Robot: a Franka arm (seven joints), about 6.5 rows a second.
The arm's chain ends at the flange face. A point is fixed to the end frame.
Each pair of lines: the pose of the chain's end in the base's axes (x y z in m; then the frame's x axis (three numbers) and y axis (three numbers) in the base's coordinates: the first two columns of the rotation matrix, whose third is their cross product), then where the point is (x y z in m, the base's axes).
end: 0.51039 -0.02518 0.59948 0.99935 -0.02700 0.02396 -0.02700 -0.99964 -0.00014
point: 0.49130 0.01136 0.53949
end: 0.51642 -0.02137 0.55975 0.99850 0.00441 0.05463 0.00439 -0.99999 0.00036
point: 0.49804 0.01453 0.49915
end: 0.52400 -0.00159 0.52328 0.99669 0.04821 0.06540 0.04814 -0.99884 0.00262
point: 0.50473 0.03336 0.46241
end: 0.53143 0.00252 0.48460 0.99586 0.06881 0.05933 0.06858 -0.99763 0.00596
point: 0.51110 0.03684 0.42372
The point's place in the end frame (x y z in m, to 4 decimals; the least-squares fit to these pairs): -0.0215 -0.0360 0.0595
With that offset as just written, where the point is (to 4 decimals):
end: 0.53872 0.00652 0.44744 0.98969 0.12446 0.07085 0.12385 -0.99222 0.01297
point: 0.5173 0.0393 0.3861
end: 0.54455 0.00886 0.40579 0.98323 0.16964 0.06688 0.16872 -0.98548 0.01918
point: 0.5215 0.0402 0.3443
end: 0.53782 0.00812 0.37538 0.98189 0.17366 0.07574 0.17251 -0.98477 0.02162
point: 0.5152 0.0394 0.3137
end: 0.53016 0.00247 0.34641 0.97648 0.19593 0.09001 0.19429 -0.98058 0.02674
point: 0.5077 0.0330 0.2843
